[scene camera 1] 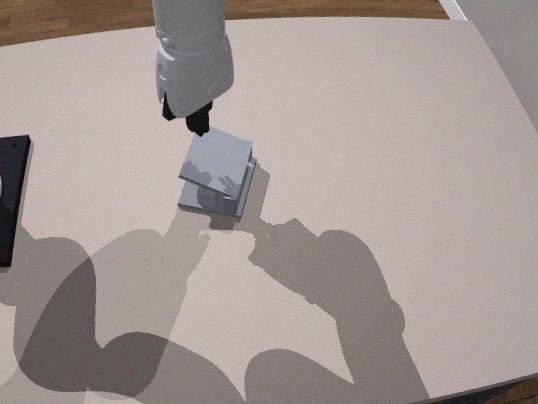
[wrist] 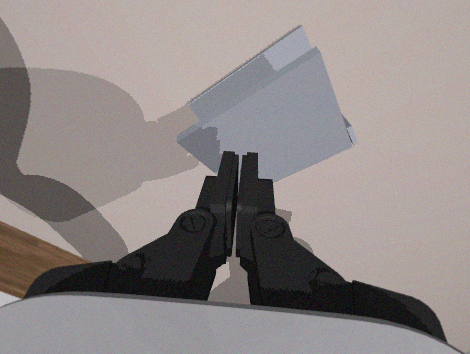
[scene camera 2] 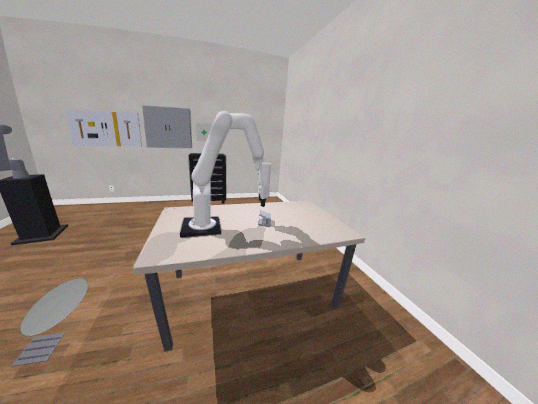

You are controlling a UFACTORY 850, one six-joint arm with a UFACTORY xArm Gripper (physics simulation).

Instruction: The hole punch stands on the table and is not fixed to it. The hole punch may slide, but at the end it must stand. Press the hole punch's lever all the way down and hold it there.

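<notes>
The grey-blue hole punch stands upright on the table. Its flat lever is raised and tilted over the base plate, with a gap between them. My gripper is shut and empty. In the first scene view its fingertips are at the lever's far edge. In the wrist view they overlap the lever's near edge, seemingly above it; whether they touch it cannot be told.
The black base plate of the arm is at the left on the table. Shadows of the arm fall across the table near the hole punch. A wall rises beyond the table's right side.
</notes>
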